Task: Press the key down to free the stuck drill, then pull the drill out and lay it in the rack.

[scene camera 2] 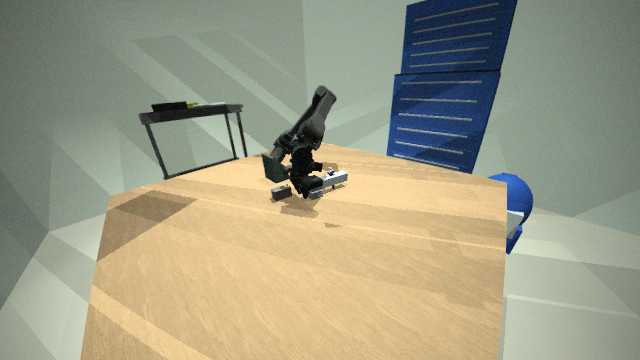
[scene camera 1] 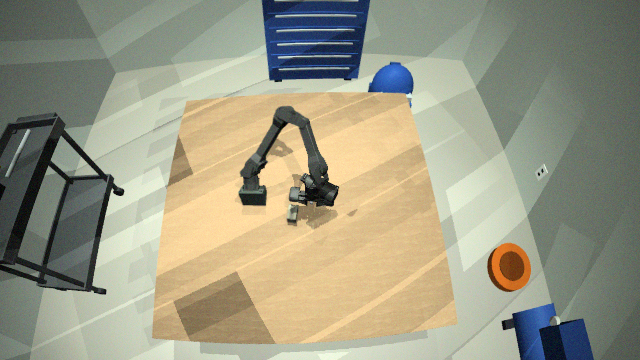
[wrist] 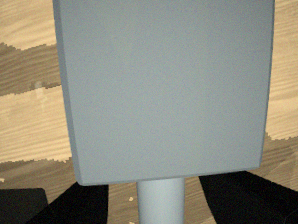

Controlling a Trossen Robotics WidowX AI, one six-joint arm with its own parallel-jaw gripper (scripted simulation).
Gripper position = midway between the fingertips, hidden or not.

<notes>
I see my gripper (scene camera 2: 302, 196) and a light grey block (wrist: 147, 97).
My gripper shows as well in the wrist view (wrist: 153, 169).
</notes>
